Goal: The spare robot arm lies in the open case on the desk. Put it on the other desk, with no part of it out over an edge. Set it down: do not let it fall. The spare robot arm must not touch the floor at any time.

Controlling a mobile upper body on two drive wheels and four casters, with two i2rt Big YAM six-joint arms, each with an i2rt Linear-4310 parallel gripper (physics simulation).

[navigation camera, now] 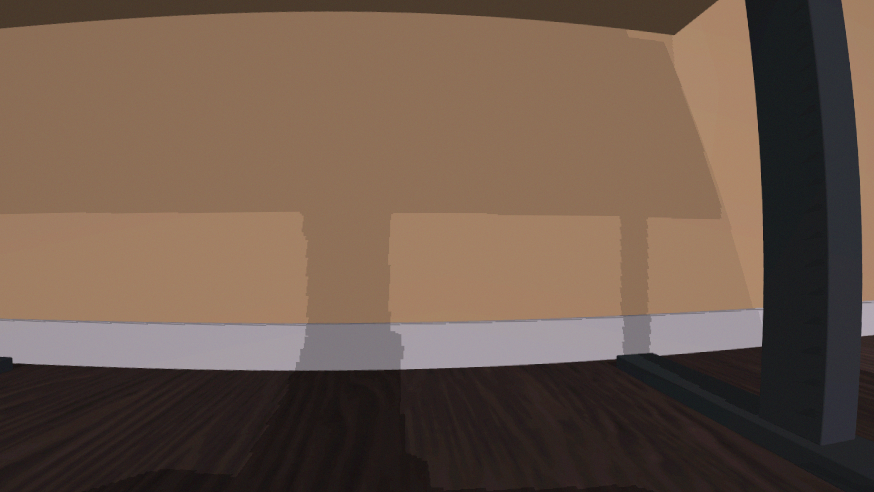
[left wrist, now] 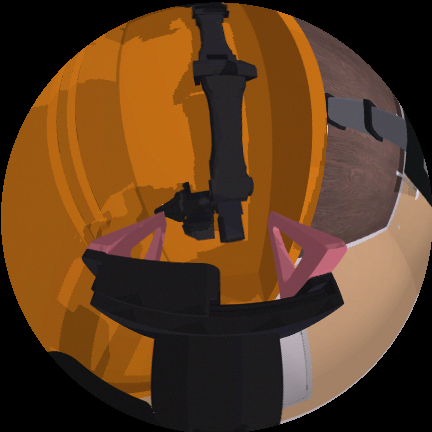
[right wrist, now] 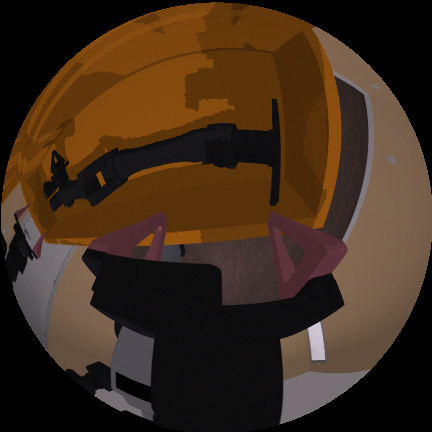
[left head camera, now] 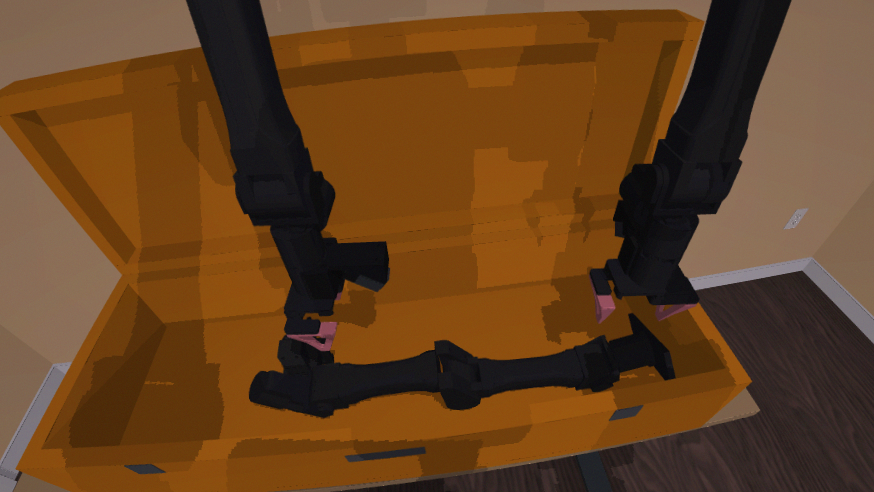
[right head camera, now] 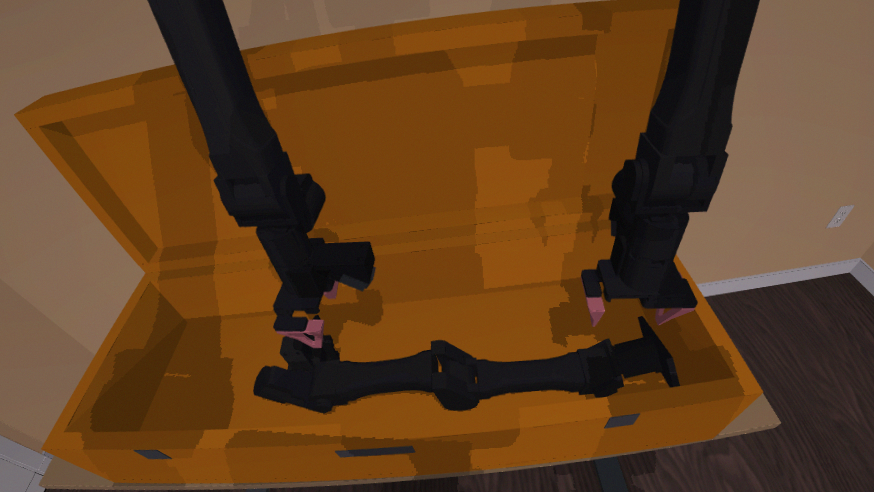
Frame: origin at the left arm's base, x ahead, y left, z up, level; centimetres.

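Where they show: left gripper, between the fingertips: [left wrist: 216, 217] [right wrist: 36, 217] [left head camera: 331, 323] [right head camera: 325, 321]; right gripper, between the fingertips: [right wrist: 217, 217] [left head camera: 627, 318] [right head camera: 624, 322].
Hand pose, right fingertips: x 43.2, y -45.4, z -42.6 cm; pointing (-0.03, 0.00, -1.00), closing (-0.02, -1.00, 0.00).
Each offset is from my right fingertips to the centre of the thing. "*": to the spot under its first point. Level surfaces: height alone.
The black spare robot arm [left head camera: 525, 374] [right head camera: 525, 374] [left wrist: 227, 130] [right wrist: 165, 150] lies lengthwise inside the open orange case [left head camera: 550, 422] [right head camera: 538, 433] [left wrist: 320, 150] [right wrist: 335, 130]. Its flat base plate is near the case's right end, its bent gripper end toward the left. My left gripper [left head camera: 335, 322] [right head camera: 325, 320] [left wrist: 216, 217] is open and empty, pointing down above the spare arm's gripper end. My right gripper [left head camera: 629, 319] [right head camera: 627, 322] [right wrist: 217, 217] is open and empty, above the base-plate end. The other desk cannot be made out.
The case stands on a tan desk @[dz -26.4 cm] [left head camera: 743, 410] [right head camera: 755, 420], with its raised lid @[* dy +32.8, dx +32.5, dz +15.0 cm] [left head camera: 415, 134] [right head camera: 415, 134] behind my arms. A dark desk leg @[* dy -14.0, dx +29.2, dz -75.2 cm] [navigation camera: 795, 244] stands at the right in the navigation view. Walls stand behind and beside the desk.
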